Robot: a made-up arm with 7 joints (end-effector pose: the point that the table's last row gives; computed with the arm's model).
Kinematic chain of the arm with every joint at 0, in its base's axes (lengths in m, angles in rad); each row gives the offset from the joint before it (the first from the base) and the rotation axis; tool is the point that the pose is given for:
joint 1: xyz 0 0 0.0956 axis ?
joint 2: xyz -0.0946 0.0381 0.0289 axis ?
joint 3: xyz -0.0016 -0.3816 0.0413 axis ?
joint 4: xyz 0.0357 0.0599 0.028 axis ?
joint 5: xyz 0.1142 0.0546 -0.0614 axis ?
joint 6: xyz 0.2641 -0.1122 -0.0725 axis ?
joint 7: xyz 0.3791 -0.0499 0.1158 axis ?
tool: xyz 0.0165 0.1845 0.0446
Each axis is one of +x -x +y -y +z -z.
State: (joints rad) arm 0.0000 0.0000 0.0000 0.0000 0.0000 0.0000 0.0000
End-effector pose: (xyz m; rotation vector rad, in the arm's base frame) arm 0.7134 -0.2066 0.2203 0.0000 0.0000 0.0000
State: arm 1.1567 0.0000 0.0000 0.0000 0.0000 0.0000 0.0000
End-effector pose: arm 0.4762 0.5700 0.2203 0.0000 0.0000 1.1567
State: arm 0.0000 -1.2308 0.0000 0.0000 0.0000 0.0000 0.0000
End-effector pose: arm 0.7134 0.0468 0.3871 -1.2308 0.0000 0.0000
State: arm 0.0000 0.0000 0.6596 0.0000 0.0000 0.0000 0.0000
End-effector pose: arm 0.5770 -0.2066 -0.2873 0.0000 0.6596 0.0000
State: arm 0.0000 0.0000 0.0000 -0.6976 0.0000 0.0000 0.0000
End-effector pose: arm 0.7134 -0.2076 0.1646 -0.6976 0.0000 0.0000
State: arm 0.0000 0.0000 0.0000 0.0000 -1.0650 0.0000 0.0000
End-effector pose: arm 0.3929 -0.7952 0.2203 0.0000 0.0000 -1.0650
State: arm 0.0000 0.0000 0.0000 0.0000 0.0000 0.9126 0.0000
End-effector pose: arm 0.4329 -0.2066 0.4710 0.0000 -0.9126 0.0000
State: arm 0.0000 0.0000 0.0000 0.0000 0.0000 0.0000 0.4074
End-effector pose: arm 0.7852 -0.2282 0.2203 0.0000 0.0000 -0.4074
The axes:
joint 1: +z
joint 2: +x
joint 3: +y
joint 4: +x
joint 5: +z
joint 6: -y
joint 7: -z

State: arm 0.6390 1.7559 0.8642 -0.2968 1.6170 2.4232 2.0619
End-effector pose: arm 0.0762 0.4179 -0.2985 -1.2657 -2.1063 0.2175
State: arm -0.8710 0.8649 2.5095 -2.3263 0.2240 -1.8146 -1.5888
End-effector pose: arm -0.2011 0.3155 -0.6463 0.6181 -2.6135 -1.2925
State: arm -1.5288 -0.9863 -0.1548 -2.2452 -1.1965 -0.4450 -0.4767
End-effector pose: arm 0.4913 -0.1835 0.5360 2.8599 -0.9763 0.6106
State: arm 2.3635 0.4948 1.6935 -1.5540 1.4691 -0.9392 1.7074
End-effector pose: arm 0.9949 -0.2401 -0.5119 0.5831 1.3251 -1.6002
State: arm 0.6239 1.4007 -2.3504 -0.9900 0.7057 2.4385 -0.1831
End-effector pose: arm -0.0686 -0.1491 -0.2023 1.4728 2.6550 0.6705
